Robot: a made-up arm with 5 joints.
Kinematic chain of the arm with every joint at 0, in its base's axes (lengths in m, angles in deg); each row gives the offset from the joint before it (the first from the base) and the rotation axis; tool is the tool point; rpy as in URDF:
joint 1: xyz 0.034 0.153 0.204 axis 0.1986 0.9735 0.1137
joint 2: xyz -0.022 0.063 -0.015 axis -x
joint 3: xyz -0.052 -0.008 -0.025 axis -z
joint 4: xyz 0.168 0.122 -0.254 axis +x
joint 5: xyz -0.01 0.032 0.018 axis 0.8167 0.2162 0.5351
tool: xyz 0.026 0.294 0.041 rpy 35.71 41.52 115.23
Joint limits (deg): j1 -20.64..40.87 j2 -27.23..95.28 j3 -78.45..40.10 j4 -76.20..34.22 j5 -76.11..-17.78
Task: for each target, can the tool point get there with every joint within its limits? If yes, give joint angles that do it. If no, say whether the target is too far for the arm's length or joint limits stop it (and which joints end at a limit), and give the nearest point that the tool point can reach.
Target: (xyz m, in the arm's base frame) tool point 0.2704 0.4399 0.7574
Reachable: no: joint limits stop it (at a limit: joint 1, joint 2, joint 4, joint 5) | nearest point 0.3046 0.5129 0.2930 | short by 0.471 m
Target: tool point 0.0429 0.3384 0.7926
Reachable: no: joint limits stop it (at a limit: joint 1, joint 2, joint 4, joint 5) | nearest point -0.1916 0.5448 0.5239 | short by 0.412 m
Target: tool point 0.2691 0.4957 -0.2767
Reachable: yes | joints 2.39 -17.89 -8.51 -66.14 -61.04
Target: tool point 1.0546 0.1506 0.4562
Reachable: no: too far | nearest point 0.5216 0.1129 0.1019 | short by 0.641 m
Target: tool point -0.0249 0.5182 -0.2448
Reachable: yes | joints 20.64 30.51 -14.49 25.75 -43.08
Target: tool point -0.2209 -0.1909 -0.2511
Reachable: yes | joints 23.09 75.09 -64.99 -56.67 -50.23
